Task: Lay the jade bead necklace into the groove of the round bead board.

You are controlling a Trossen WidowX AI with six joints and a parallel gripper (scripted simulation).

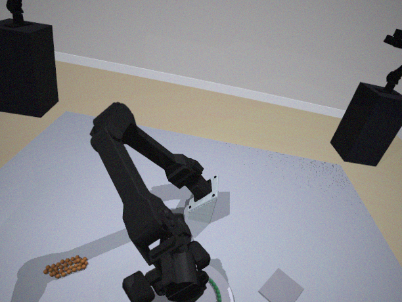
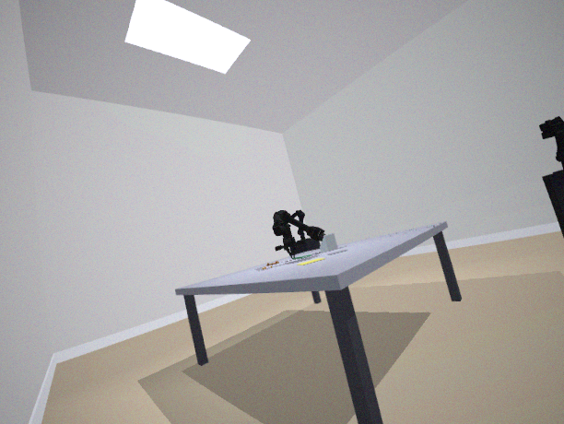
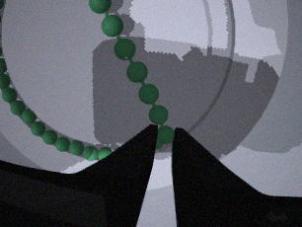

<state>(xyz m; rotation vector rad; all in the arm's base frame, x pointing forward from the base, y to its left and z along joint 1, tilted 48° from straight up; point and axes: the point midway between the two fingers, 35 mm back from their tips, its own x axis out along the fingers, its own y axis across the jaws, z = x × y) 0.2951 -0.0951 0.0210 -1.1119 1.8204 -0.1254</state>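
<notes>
The round bead board lies 6 cm to the left of my gripper tip and 1 cm below it. The rest, counted from my gripper tip: yellow strip: 20 cm ahead, 28 cm to the left, 1 cm below; then flat grey square: 4 cm behind, 29 cm to the left, 1 cm below.
</notes>
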